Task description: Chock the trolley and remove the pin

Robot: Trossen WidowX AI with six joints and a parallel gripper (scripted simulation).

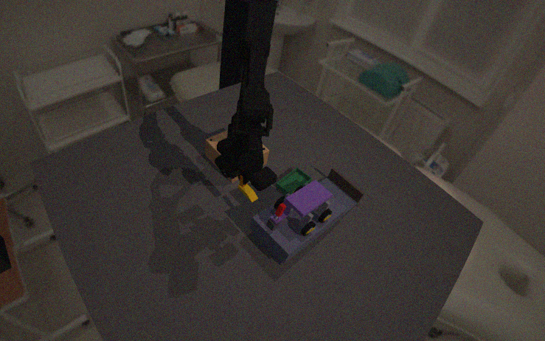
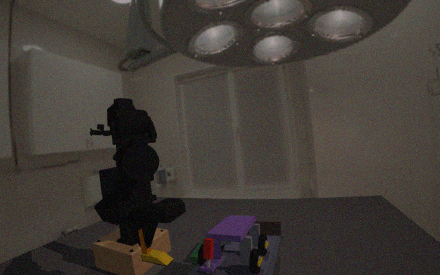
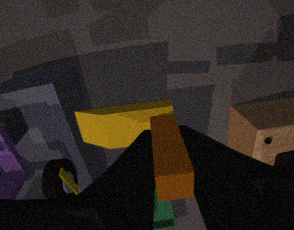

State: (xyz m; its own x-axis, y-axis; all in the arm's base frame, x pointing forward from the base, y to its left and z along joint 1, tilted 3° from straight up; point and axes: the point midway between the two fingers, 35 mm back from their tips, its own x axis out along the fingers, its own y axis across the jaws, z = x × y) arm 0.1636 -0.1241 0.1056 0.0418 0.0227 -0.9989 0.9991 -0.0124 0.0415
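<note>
Right now my gripper tip is 2 cm short of the yellow chock and 1 cm above it. The rest, counted from my gripper tip: purple trolley (16 cm ahead, 10 cm to the left, 3 cm below); then ramp (16 cm ahead, 11 cm to the left, 10 cm below); then red-headed stop pin (14 cm ahead, 1 cm to the left, 1 cm below).
</note>
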